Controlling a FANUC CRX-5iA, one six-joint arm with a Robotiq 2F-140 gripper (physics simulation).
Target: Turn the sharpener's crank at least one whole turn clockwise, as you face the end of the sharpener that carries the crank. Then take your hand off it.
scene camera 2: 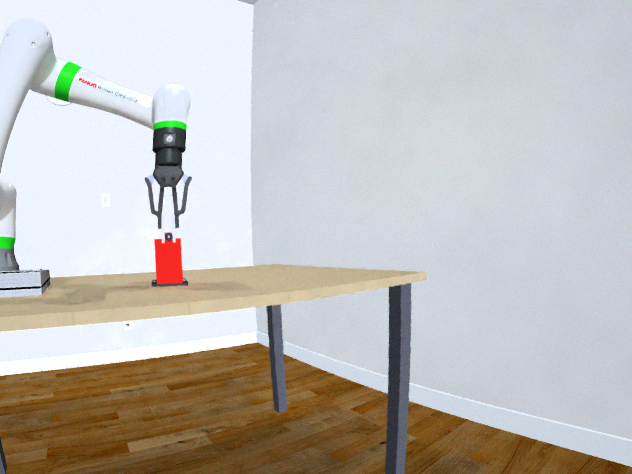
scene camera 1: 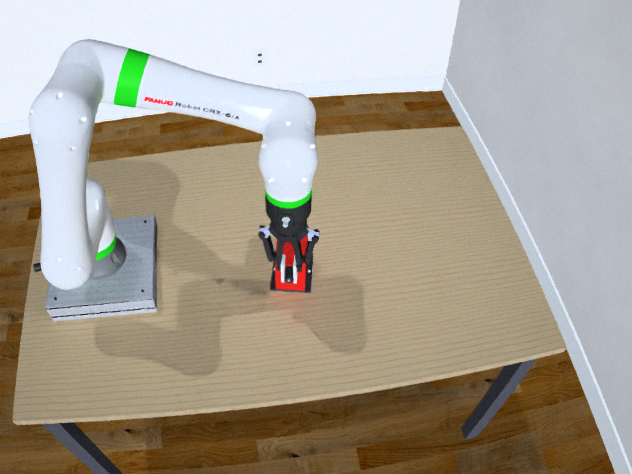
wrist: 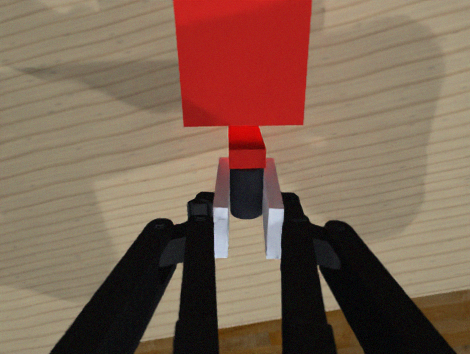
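Pixels of known places: gripper, between the fingertips: [scene camera 2: 168,242] [scene camera 1: 289,278] [wrist: 245,177]; arm's base, origin of its link: [scene camera 1: 100,258].
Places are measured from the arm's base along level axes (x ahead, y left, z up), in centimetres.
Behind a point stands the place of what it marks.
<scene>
The red sharpener [scene camera 1: 300,286] @[x 50.2, y -21.1, z -3.0 cm] [scene camera 2: 168,262] @[x 46.9, y -22.3, z 1.4 cm] [wrist: 243,65] @[x 49.0, y -17.0, z 7.2 cm] stands upright on its dark base on the table. Its crank has a short red arm [wrist: 247,158], which points up at the end facing scene camera 2, and a dark round knob [scene camera 1: 288,275] @[x 46.0, y -25.2, z 8.7 cm] [scene camera 2: 168,236] @[x 45.7, y -25.9, z 7.7 cm] [wrist: 246,192] @[x 46.5, y -23.9, z 8.7 cm]. My gripper [scene camera 1: 289,269] @[x 46.5, y -24.1, z 6.0 cm] [scene camera 2: 168,233] @[x 46.5, y -24.1, z 6.0 cm] [wrist: 245,177] @[x 46.5, y -24.1, z 6.0 cm] points straight down over that end and is shut on the crank's knob. In the wrist view one pale pad lies against each side of the knob. The lower part of the crank is hidden.
The wooden table [scene camera 1: 408,229] @[x 85.6, y -9.4, z -5.6 cm] [scene camera 2: 306,278] @[x 84.1, y -35.6, z -5.6 cm] bears the robot's grey base plate [scene camera 1: 132,275] @[x 8.4, y -8.4, z 0.2 cm] [scene camera 2: 25,283] @[x 9.0, y -16.6, z -2.5 cm] at the left. A grey wall [scene camera 1: 551,127] [scene camera 2: 433,178] rises beyond the table's right edge. The arm arches over the table from the left.
</scene>
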